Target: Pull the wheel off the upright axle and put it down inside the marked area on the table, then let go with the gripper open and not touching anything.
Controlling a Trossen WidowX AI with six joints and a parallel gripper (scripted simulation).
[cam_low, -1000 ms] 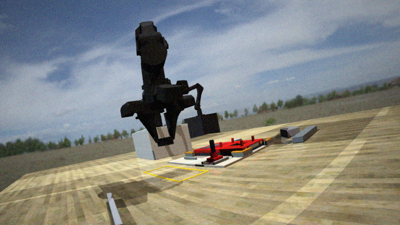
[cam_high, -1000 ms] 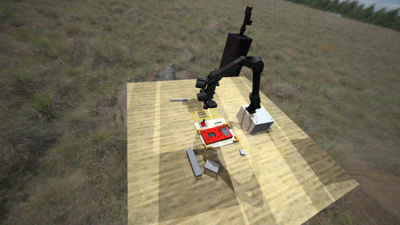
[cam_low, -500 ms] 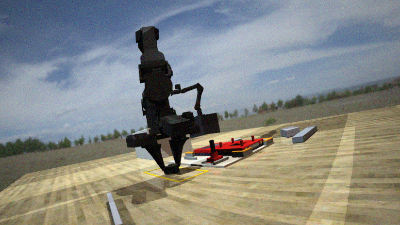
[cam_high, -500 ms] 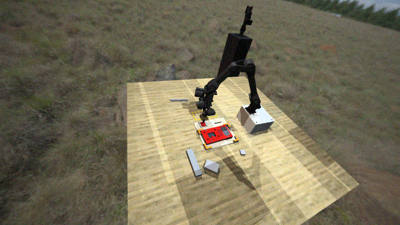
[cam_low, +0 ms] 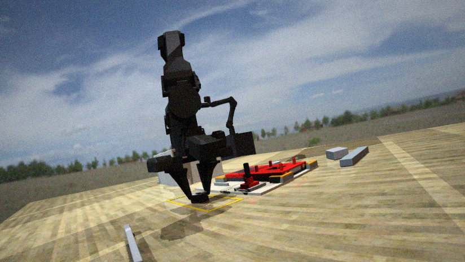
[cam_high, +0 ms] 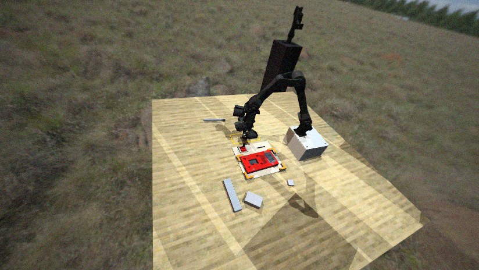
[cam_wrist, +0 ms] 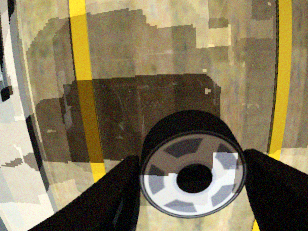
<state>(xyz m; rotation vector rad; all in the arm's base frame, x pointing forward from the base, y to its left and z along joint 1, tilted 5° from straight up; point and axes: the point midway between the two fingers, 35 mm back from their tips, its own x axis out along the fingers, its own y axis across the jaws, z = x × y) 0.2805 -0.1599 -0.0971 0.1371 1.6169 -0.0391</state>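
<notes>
Now: the wheel right at my gripper tip. The rest, counted from my gripper tip: small grey cube 390 mm to the left, 70 mm behind; then grey block 390 mm to the left, 170 mm ahead.
</notes>
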